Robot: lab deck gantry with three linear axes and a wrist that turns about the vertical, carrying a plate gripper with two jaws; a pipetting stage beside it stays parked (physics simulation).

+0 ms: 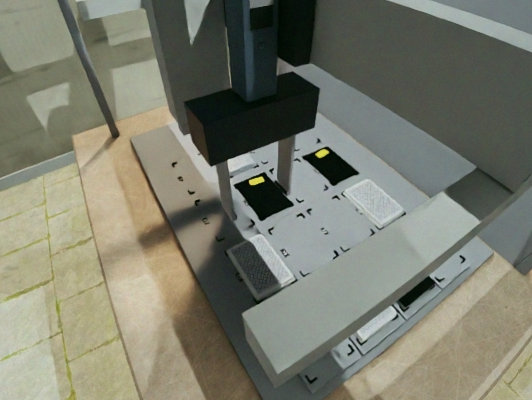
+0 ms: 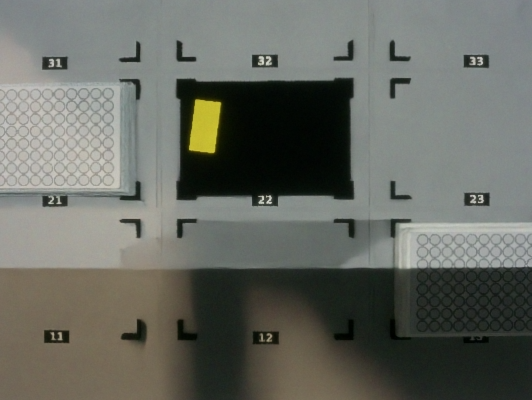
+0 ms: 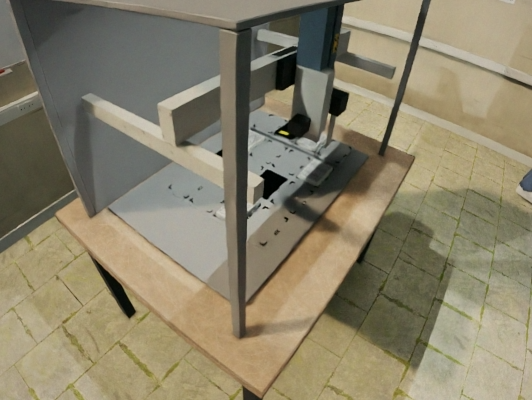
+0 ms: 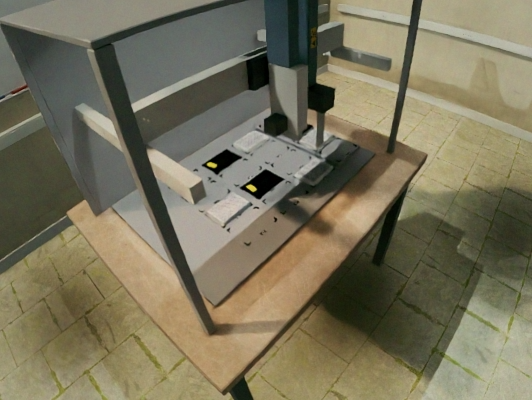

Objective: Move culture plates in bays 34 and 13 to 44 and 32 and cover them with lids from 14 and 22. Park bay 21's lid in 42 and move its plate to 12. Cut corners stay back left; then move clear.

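Seen in the pictures: gripper, between the fingertips: (image 1: 257,200) (image 4: 306,138); robot's base, origin of its link: (image 1: 173,164) (image 3: 263,244) (image 4: 247,244).
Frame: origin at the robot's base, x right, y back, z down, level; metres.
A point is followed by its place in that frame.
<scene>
My gripper (image 1: 259,205) {y -0.360, x -0.060, z -0.159 m} (image 4: 320,148) is open, jaws wide apart with nothing visible between them. It hangs high near bays 13 and 23. The white well plate in bay 13 (image 1: 260,267) {y -0.402, x -0.039, z -0.015 m} (image 2: 465,280) {y -0.374, x -0.045, z -0.014 m} (image 4: 314,171) {y -0.385, x -0.037, z -0.014 m} lies flat, partly shaded. The white plate in bay 21 (image 2: 65,135) {y -0.082, x -0.151, z -0.014 m} (image 4: 228,209) {y -0.056, x -0.141, z -0.014 m} lies flat. Bay 22 bears a black rectangle (image 1: 264,197) {y -0.242, x -0.146, z -0.008 m} (image 2: 280,145) {y -0.239, x -0.144, z -0.008 m} with a yellow patch at its left; I cannot tell whether a clear lid lies there. A similar black rectangle (image 1: 331,167) {y -0.243, x -0.355, z -0.008 m} (image 4: 222,161) {y -0.224, x -0.355, z -0.008 m} lies in bay 42. A black piece (image 1: 417,291) {y -0.611, x -0.254, z -0.031 m} in bay 34 is partly hidden.
A white plate (image 1: 374,202) {y -0.398, x -0.358, z -0.014 m} (image 4: 251,141) {y -0.385, x -0.354, z -0.014 m} lies in bay 43, another white plate (image 1: 378,322) {y -0.611, x -0.151, z -0.029 m} in bay 24. A thick grey beam (image 1: 360,285) {y -0.624, x 0.031, z -0.400 m} crosses above the deck and hides part of column 4. The parked grey stage (image 1: 187,65) (image 4: 288,95) stands beside my gripper.
</scene>
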